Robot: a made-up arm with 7 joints. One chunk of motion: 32 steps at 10 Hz.
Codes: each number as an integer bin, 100 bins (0 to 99) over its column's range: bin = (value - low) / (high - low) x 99, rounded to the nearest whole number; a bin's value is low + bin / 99 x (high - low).
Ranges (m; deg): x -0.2..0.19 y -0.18..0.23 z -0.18..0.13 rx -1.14..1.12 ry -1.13..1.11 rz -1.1..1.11
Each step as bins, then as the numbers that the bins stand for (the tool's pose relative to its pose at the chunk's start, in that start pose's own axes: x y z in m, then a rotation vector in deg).
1 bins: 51 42 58 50 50 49
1 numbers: 0.0009 -0.0061 0.0016 0.00 0.00 -0.01
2 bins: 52 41 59 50 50 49
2 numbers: 0.0048 -0.0102 0.0047 0.00 0.00 -0.01
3 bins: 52 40 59 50 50 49
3 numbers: 0.0048 -0.0143 0.0047 0.00 0.00 -0.01
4 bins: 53 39 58 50 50 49
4 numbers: 0.0088 -0.0185 0.0016 0.00 0.00 -0.01
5 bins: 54 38 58 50 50 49
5 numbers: 0.0127 -0.0226 0.0016 0.00 0.00 -0.01
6 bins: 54 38 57 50 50 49
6 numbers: 0.0127 -0.0226 -0.0015 0.00 0.00 -0.01
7 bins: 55 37 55 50 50 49
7 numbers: 0.0167 -0.0268 -0.0078 0.00 0.00 -0.01
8 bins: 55 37 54 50 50 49
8 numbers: 0.0167 -0.0268 -0.0109 0.00 0.00 -0.01
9 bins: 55 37 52 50 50 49
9 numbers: 0.0167 -0.0268 -0.0172 0.00 0.00 -0.01
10 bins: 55 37 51 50 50 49
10 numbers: 0.0167 -0.0268 -0.0203 0.00 0.00 -0.01
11 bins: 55 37 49 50 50 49
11 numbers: 0.0167 -0.0268 -0.0266 0.00 0.00 -0.01
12 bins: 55 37 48 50 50 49
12 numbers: 0.0167 -0.0268 -0.0297 0.00 0.00 -0.01
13 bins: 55 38 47 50 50 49
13 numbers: 0.0167 -0.0226 -0.0328 0.00 0.00 -0.01
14 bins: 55 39 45 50 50 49
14 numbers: 0.0167 -0.0185 -0.0391 0.00 0.00 -0.01
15 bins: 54 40 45 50 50 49
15 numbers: 0.0127 -0.0143 -0.0391 0.00 0.00 -0.01
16 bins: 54 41 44 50 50 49
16 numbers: 0.0127 -0.0102 -0.0422 0.00 0.00 -0.01
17 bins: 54 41 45 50 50 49
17 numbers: 0.0127 -0.0102 -0.0391 0.00 0.00 -0.01
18 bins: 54 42 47 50 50 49
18 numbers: 0.0127 -0.0061 -0.0328 0.00 0.00 -0.01
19 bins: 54 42 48 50 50 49
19 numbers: 0.0127 -0.0061 -0.0297 0.00 0.00 -0.01
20 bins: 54 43 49 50 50 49
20 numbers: 0.0127 -0.0019 -0.0266 0.00 0.00 -0.01
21 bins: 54 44 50 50 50 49
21 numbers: 0.0127 0.0022 -0.0234 0.00 0.00 -0.01
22 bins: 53 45 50 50 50 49
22 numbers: 0.0088 0.0064 -0.0234 0.00 0.00 -0.01
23 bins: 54 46 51 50 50 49
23 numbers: 0.0127 0.0105 -0.0203 0.00 0.00 -0.01
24 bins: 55 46 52 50 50 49
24 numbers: 0.0167 0.0105 -0.0172 0.00 0.00 -0.01
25 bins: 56 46 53 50 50 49
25 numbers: 0.0206 0.0105 -0.0140 0.00 0.00 -0.01
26 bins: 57 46 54 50 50 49
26 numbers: 0.0245 0.0105 -0.0109 0.00 0.00 -0.01
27 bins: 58 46 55 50 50 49
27 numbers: 0.0285 0.0105 -0.0078 0.00 0.00 -0.01
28 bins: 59 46 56 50 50 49
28 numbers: 0.0324 0.0105 -0.0046 0.00 0.00 -0.01
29 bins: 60 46 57 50 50 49
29 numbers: 0.0364 0.0105 -0.0015 0.00 0.00 -0.01
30 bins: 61 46 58 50 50 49
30 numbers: 0.0403 0.0105 0.0016 0.00 0.00 -0.01
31 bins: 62 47 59 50 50 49
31 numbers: 0.0442 0.0146 0.0047 0.00 0.00 -0.01
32 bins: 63 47 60 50 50 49
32 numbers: 0.0482 0.0146 0.0079 0.00 0.00 -0.01
